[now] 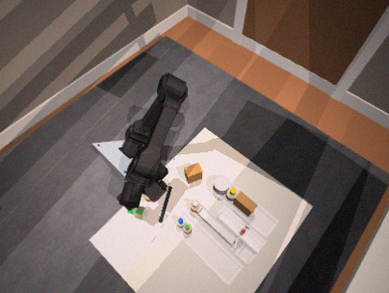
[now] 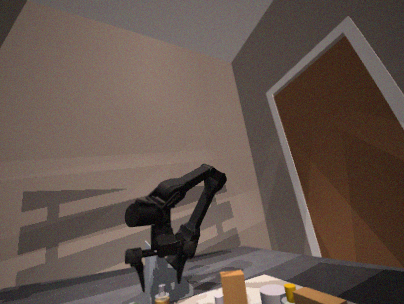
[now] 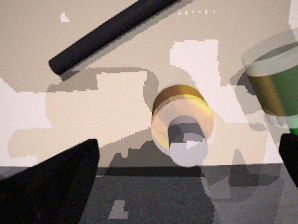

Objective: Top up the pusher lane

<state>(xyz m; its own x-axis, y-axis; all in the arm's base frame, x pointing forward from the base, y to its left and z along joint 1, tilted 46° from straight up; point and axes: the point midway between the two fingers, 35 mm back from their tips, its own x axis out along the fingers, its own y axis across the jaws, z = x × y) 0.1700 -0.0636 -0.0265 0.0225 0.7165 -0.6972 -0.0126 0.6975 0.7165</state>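
Now: gripper tip 7 cm short of the black rod, 2 cm to the right of it and 5 cm above it. From my gripper tip the other things lie so: yellow-lidded jar 23 cm ahead, 21 cm to the left, 1 cm below; grey round thing 18 cm ahead, 21 cm to the left, 3 cm below; green-lidded jar 1 cm ahead, 7 cm to the right, 4 cm below.
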